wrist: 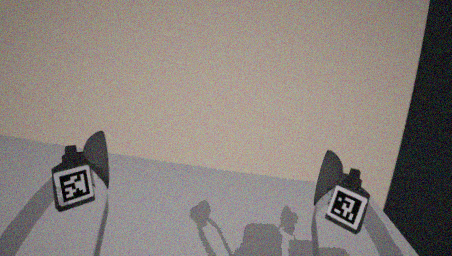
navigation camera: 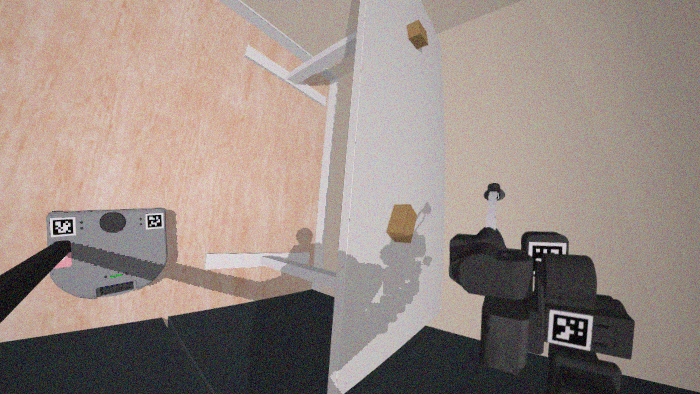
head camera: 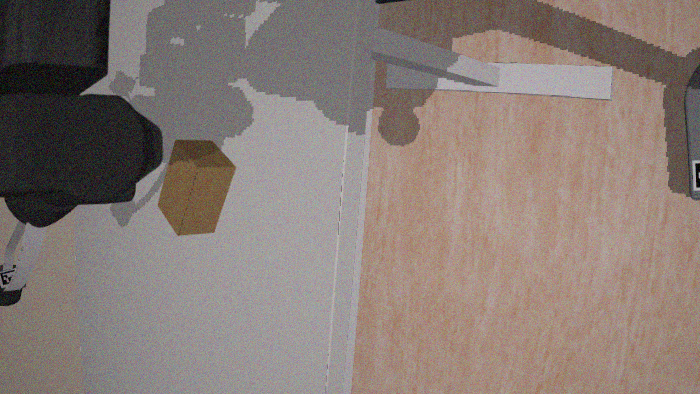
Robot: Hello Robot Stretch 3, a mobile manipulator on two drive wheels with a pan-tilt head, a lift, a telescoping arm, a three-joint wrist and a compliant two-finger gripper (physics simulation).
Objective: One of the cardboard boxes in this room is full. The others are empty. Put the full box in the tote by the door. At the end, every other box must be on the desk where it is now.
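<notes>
A closed brown cardboard box stands on the white desk. A second brown box stands at the desk's far end in the navigation view. Neither box shows whether it is full. My gripper is open, its fingers wide apart with nothing between them in the wrist view. It is raised above the desk, toward the wall side of the nearer box, and its shadow falls beside that box. The head view shows part of it at the left. The tote and the door do not show.
My grey base is on the wood floor beside the desk's long edge. White desk legs reach out over the floor. A beige wall runs along the desk's other side. A dark surface borders the desk's near end.
</notes>
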